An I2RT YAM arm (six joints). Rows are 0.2 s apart.
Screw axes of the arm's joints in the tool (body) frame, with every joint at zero. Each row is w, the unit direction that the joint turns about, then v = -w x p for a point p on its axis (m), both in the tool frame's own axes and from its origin. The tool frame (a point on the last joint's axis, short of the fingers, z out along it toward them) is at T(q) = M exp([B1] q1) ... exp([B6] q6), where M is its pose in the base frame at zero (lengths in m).
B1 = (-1, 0, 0, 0, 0.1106, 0)
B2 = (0, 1, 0, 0.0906, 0, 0.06)
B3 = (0, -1, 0, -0.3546, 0, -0.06)
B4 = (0, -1, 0, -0.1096, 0, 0)
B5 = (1, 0, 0, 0, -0.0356, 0)
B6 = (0, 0, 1, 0, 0, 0)
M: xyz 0.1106 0 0.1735 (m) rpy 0 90 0 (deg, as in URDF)
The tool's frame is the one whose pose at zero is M.
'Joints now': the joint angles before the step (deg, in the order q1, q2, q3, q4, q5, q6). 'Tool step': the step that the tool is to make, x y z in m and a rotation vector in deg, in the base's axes. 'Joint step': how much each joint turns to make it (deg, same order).
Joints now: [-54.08 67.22 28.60 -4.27 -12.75 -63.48]
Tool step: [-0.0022 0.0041 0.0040 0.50 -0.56 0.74]
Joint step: [0.00 -1.82 0.01 -1.90 -1.05 0.04]
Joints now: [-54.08 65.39 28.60 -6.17 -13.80 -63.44]
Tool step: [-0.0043 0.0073 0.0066 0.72 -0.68 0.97]
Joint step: [-0.01 -3.20 0.02 -3.40 -1.38 0.05]
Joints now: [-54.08 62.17 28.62 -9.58 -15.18 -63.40]
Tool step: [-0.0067 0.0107 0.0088 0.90 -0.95 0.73]
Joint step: [0.00 -4.64 -0.01 -4.67 -1.42 0.47]
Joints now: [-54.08 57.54 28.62 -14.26 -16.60 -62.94]
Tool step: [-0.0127 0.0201 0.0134 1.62 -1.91 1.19]
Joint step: [-0.01 -8.24 -0.02 -8.09 -2.58 1.06]
